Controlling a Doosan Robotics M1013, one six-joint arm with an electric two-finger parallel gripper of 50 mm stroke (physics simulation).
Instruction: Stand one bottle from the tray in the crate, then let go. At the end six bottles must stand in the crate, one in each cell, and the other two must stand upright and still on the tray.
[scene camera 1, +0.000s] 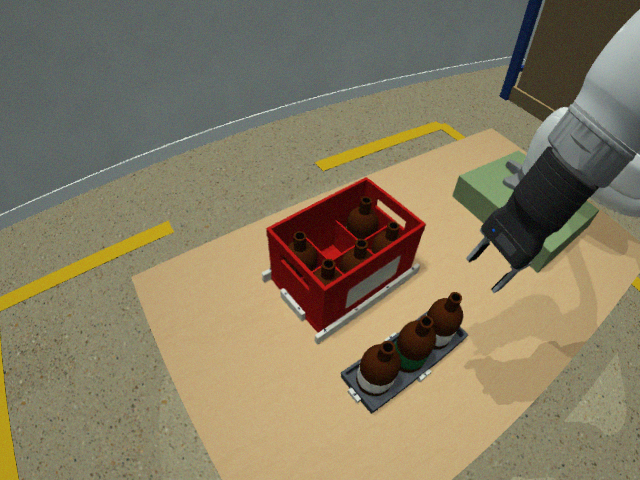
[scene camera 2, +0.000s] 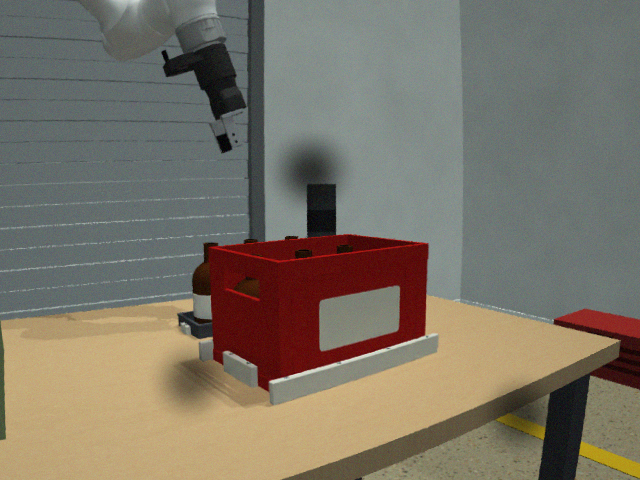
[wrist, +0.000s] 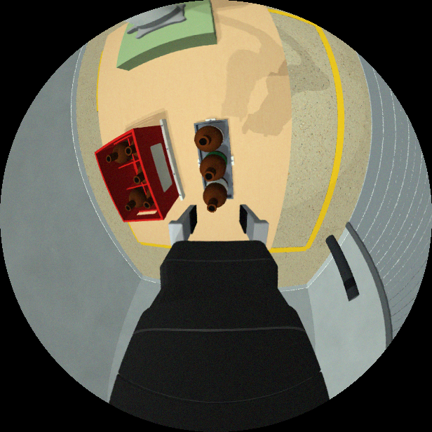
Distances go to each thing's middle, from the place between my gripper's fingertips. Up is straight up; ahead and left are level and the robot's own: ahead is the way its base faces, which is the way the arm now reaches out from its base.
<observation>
The dark tray (scene camera 1: 403, 380) is 20 mm ahead of my hand, 40 mm to the right of it and 320 mm below it. From my hand the other things lie so: red crate (scene camera 2: 311, 312) (290 mm to the right, 250 mm below).
</observation>
